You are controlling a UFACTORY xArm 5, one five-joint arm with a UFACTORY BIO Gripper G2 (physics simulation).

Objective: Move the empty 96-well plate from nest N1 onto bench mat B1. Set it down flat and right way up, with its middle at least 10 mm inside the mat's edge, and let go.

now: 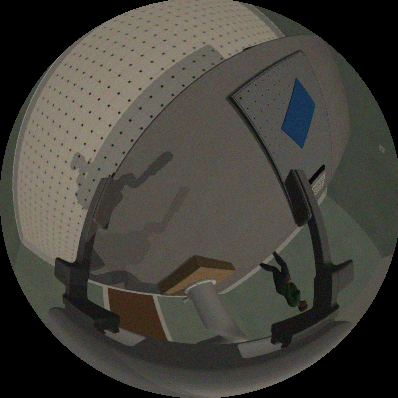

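Where they show: hand, its tool point: [196,199]; arm's base, origin of its link: [199,285].
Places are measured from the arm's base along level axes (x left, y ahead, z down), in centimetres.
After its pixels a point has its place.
Observation:
My gripper [202,199] @(x 37.0, y 29.8, z -10.5 cm) is open, its two dark fingers wide apart with no object between them. A blue mat [299,114] @(x 20.9, y 59.6, z 3.1 cm) lies on a grey dotted board at the upper right, beyond the right finger; I take it for B1, though no label can be read. A small pale, grid-patterned object [318,184] @(x -14.0, y 61.3, z 0.9 cm), possibly the 96-well plate, shows just right of the right fingertip, beside a black strip. The finger hides part of that area. Whether it sits in nest N1 cannot be told.
The grey board [251,106] @(x 31.5, y 46.1, z 3.3 cm) has a raised dark edge and lies on the grey table [210,150] @(x 30.2, y 34.6, z 4.6 cm). A tan block [202,276] @(x 5.1, y 6.4, z 0.0 cm) and the pale arm base [210,305] @(x 3.4, y 3.2, z -10.2 cm) show at the lower middle. A perforated panel [100,75] spans the upper left. A person [289,292] in green shows beyond the table.

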